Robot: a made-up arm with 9 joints. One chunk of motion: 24 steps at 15 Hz.
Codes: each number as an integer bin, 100 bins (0 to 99) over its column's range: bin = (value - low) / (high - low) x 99, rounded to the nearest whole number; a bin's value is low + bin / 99 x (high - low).
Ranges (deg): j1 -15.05..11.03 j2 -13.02..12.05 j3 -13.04..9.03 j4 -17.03..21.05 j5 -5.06..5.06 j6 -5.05..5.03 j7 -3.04..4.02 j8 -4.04..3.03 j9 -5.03..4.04
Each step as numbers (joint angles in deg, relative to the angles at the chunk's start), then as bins.
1 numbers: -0.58 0.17 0.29 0.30 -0.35 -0.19 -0.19 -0.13 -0.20
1 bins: 55 52 60 45 46 48 40 55 53
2 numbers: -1.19 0.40 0.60 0.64 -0.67 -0.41 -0.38 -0.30 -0.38
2 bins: 53 53 61 46 43 46 37 52 51
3 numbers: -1.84 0.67 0.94 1.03 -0.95 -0.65 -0.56 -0.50 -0.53
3 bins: 50 54 63 47 40 43 35 50 49
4 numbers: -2.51 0.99 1.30 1.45 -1.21 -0.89 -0.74 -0.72 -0.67
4 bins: 48 55 64 48 38 41 32 46 48
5 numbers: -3.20 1.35 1.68 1.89 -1.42 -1.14 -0.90 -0.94 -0.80
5 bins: 45 57 66 49 36 38 30 43 46
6 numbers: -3.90 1.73 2.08 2.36 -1.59 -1.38 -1.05 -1.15 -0.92
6 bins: 42 58 68 50 34 36 28 40 45
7 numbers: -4.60 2.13 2.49 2.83 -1.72 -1.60 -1.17 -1.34 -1.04
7 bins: 40 60 70 52 33 34 26 38 44
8 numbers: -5.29 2.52 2.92 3.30 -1.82 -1.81 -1.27 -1.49 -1.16
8 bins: 37 61 72 53 32 32 25 36 42
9 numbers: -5.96 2.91 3.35 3.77 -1.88 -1.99 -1.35 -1.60 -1.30
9 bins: 35 63 74 54 31 30 24 34 41
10 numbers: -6.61 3.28 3.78 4.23 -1.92 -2.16 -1.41 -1.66 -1.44
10 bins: 32 64 75 55 31 28 23 33 39
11 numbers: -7.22 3.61 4.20 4.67 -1.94 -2.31 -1.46 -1.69 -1.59
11 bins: 30 66 77 56 31 27 22 33 38
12 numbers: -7.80 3.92 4.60 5.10 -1.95 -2.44 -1.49 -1.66 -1.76
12 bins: 28 67 79 58 30 26 22 33 36
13 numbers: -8.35 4.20 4.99 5.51 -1.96 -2.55 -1.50 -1.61 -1.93
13 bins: 25 68 81 59 30 25 22 34 34
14 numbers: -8.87 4.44 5.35 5.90 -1.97 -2.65 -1.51 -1.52 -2.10
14 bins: 23 69 82 60 30 24 21 35 32
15 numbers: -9.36 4.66 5.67 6.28 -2.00 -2.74 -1.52 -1.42 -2.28
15 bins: 22 70 84 61 30 23 21 37 30
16 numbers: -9.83 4.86 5.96 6.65 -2.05 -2.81 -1.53 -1.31 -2.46
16 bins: 20 71 85 62 29 22 21 38 28
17 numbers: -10.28 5.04 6.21 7.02 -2.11 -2.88 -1.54 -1.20 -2.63
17 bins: 18 71 86 63 29 21 21 40 26
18 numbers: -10.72 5.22 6.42 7.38 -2.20 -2.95 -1.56 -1.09 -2.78
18 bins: 16 72 87 63 28 21 21 41 25
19 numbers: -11.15 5.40 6.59 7.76 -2.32 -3.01 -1.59 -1.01 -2.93
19 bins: 15 73 88 64 27 20 20 42 23
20 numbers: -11.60 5.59 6.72 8.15 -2.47 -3.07 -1.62 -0.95 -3.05
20 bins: 13 73 89 65 25 19 20 43 22
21 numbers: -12.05 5.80 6.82 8.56 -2.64 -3.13 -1.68 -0.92 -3.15
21 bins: 11 74 89 67 24 19 19 44 21
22 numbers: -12.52 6.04 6.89 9.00 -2.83 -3.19 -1.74 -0.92 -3.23
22 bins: 10 75 89 68 22 18 18 44 20
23 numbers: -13.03 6.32 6.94 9.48 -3.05 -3.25 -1.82 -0.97 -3.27
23 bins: 8 76 90 69 20 18 17 43 19
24 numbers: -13.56 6.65 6.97 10.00 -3.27 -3.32 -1.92 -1.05 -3.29
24 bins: 6 78 90 70 18 17 16 42 19
